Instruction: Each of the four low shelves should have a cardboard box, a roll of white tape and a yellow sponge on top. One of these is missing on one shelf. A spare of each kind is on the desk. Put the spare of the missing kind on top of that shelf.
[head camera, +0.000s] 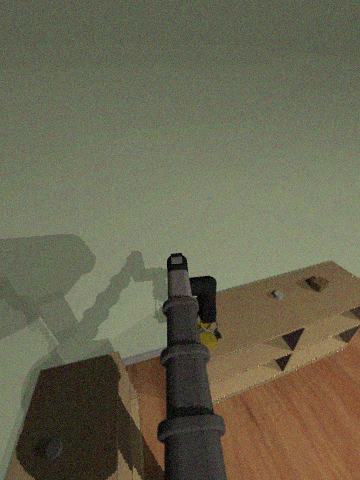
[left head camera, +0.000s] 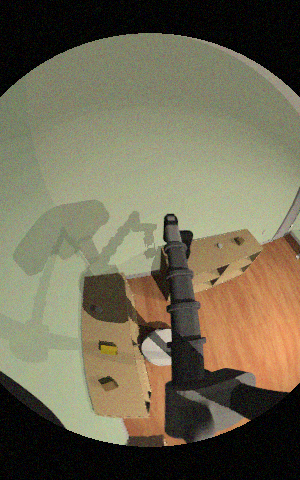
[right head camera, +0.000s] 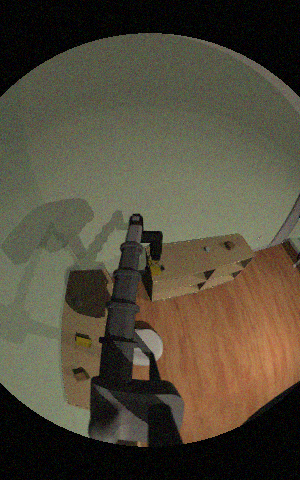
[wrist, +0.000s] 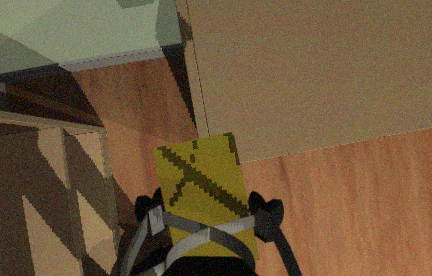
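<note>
My gripper (wrist: 209, 204) (head camera: 208, 334) is shut on a yellow sponge (wrist: 204, 175) (head camera: 209, 342) (right head camera: 156, 270). In the wrist view the sponge's far end overlaps the left front corner of the right low shelf (wrist: 310, 75) (head camera: 250, 312) (left head camera: 205, 256) (right head camera: 185, 260); its height over the top is hard to tell. On that shelf stand a small white tape roll (head camera: 277, 294) (left head camera: 220, 245) (right head camera: 207, 249) and a brown cardboard box (head camera: 317, 283) (left head camera: 239, 240) (right head camera: 229, 245), both right of the gripper. No sponge shows standing on it. The desk does not show clearly.
The left low shelf (left head camera: 117, 367) (right head camera: 95, 357) bears a tape roll (head camera: 51, 448) (left head camera: 96, 309) in shadow, a yellow sponge (left head camera: 108, 349) (right head camera: 83, 340) and a cardboard box (left head camera: 108, 383) (right head camera: 80, 373). A white round object (left head camera: 156, 346) (right head camera: 150, 346) is beside it. The wall (head camera: 200, 175) rises behind both shelves.
</note>
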